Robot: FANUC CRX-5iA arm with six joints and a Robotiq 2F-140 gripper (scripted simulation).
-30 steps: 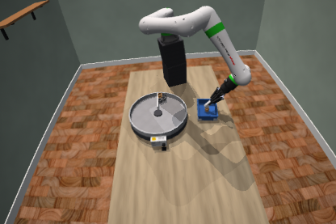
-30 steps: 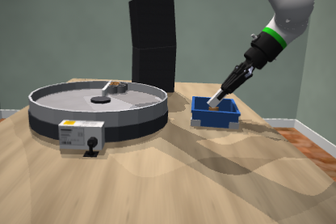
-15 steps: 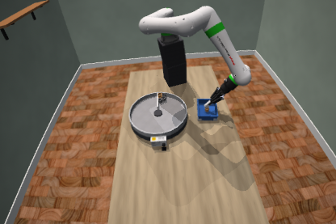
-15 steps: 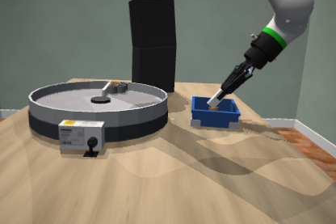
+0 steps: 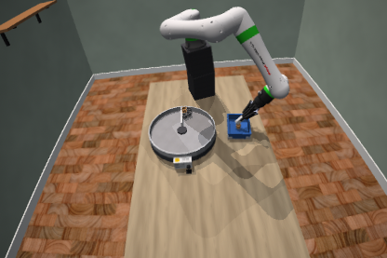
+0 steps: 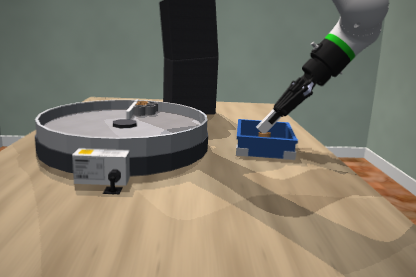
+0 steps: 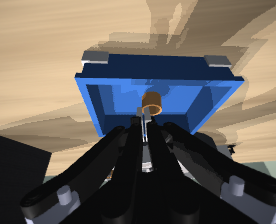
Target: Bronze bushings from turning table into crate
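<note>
Now: hand 10 mm short of the blue crate, 10 mm to the left of it and 40 mm above it.
</note>
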